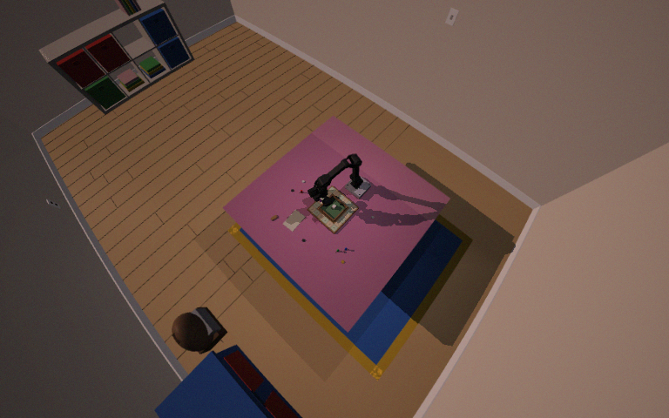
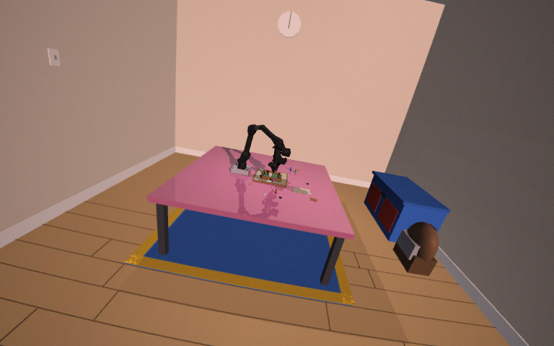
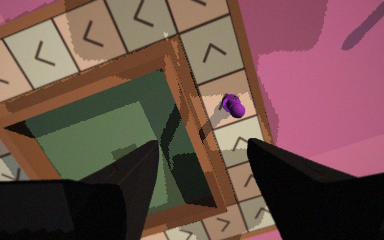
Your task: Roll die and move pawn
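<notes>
My gripper tip is now 3 cm to the left of the purple pawn and 6 cm above it. Also, from my gripper tip: beige card 25 cm ahead, 4 cm to the right, 9 cm below; then small brown block 36 cm ahead, 16 cm to the right, 9 cm below.
</notes>
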